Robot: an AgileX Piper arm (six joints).
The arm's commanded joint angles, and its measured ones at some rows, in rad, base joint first. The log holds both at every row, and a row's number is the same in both.
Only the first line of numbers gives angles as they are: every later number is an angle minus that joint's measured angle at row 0.
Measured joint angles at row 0:
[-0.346 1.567 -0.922 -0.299 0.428 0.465]
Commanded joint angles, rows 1 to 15:
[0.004 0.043 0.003 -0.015 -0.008 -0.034]
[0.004 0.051 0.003 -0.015 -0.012 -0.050]
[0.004 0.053 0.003 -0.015 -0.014 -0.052]
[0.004 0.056 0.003 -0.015 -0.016 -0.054]
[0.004 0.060 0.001 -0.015 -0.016 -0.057]
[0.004 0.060 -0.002 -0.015 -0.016 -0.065]
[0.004 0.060 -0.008 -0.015 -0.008 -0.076]
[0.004 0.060 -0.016 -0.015 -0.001 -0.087]
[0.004 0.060 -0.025 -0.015 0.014 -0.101]
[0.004 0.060 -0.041 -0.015 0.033 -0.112]
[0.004 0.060 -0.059 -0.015 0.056 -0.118]
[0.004 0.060 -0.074 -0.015 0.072 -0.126]
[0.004 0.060 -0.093 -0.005 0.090 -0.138]
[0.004 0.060 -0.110 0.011 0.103 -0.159]
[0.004 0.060 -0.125 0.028 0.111 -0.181]
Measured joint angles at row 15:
[0.000 0.064 -0.069 0.000 0.044 -0.112]
